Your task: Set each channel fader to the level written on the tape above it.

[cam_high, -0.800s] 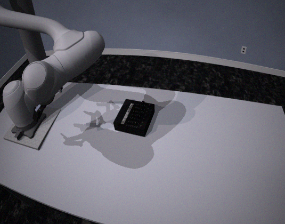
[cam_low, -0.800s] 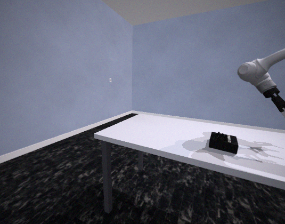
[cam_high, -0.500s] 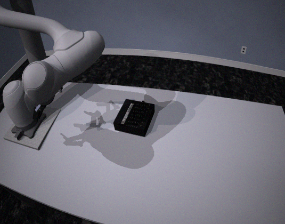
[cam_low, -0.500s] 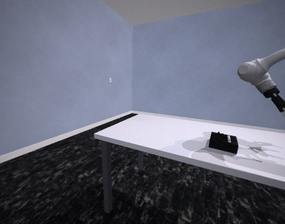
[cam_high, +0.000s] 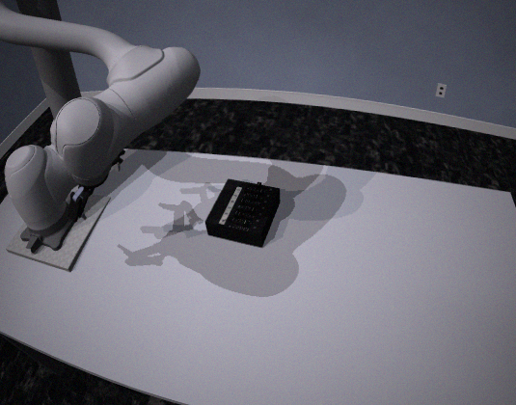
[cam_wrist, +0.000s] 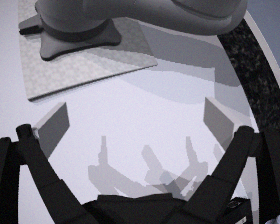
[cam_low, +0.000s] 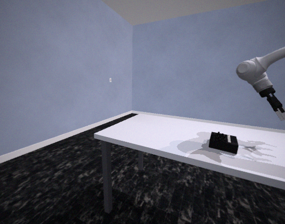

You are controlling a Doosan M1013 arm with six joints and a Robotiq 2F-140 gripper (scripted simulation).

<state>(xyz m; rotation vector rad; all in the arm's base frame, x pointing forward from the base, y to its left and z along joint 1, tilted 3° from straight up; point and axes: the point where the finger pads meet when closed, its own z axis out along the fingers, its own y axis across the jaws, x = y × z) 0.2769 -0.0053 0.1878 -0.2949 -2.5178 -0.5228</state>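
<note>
Right now my hand is 340 mm short of the master fader, 210 mm to the right of it and 130 mm above it.
</note>
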